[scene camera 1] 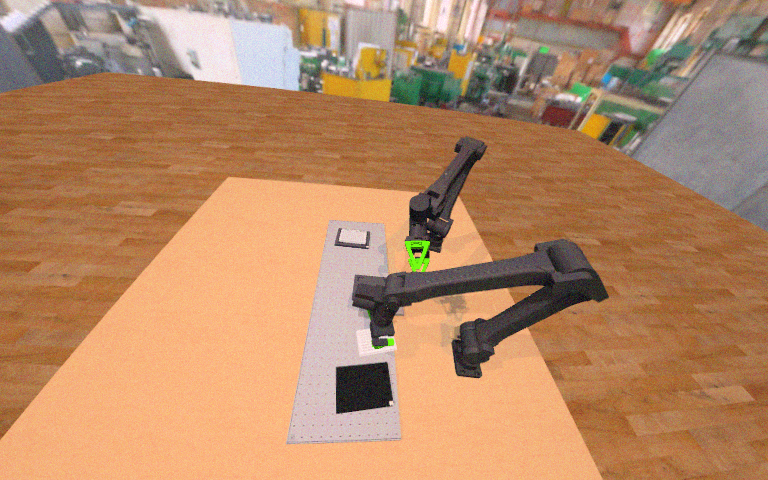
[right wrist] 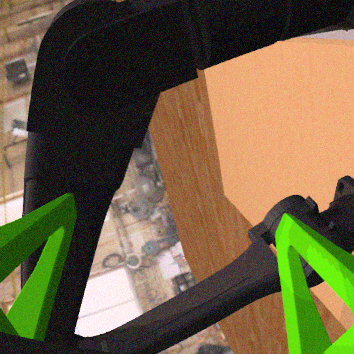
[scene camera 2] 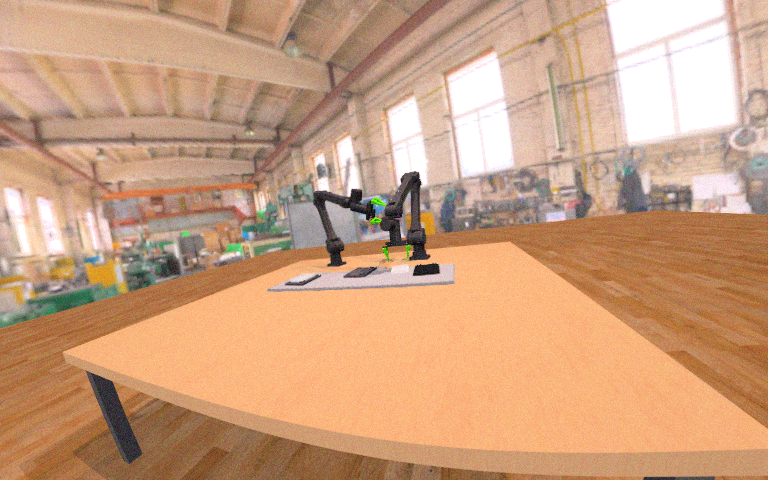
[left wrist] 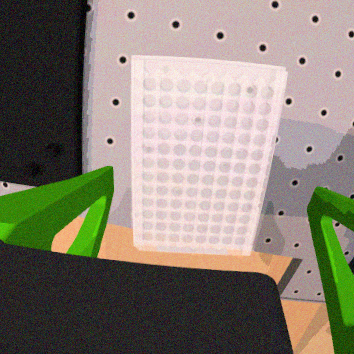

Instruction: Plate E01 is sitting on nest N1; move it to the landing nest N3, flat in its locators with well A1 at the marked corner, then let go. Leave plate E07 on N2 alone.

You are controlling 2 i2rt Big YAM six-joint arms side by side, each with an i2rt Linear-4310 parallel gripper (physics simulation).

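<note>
A white well plate (scene camera 1: 365,345) (scene camera 2: 399,269) (left wrist: 200,145) lies outside the nests on the perforated board, one short end at the board's edge. Another white plate (scene camera 1: 353,236) (scene camera 2: 303,278) sits in a dark nest at the far end. A black nest (scene camera 1: 363,387) (scene camera 2: 426,269) (left wrist: 40,90) is empty, a small white mark at one corner. Another dark nest (scene camera 2: 360,272) is mostly hidden in scene camera 1. Plate and nest labels are unreadable. My left gripper (scene camera 1: 380,333) (scene camera 2: 398,259) (left wrist: 215,188) is open above the loose plate. My right gripper (scene camera 1: 418,263) (scene camera 2: 378,211) (right wrist: 178,214) is open, raised.
The grey perforated board (scene camera 1: 317,396) (scene camera 2: 441,280) (left wrist: 315,50) lies on the wooden table (scene camera 1: 198,339) (scene camera 2: 396,367). In scene camera 1 the left arm (scene camera 1: 481,280) reaches over the board, below the right arm (scene camera 1: 453,175).
</note>
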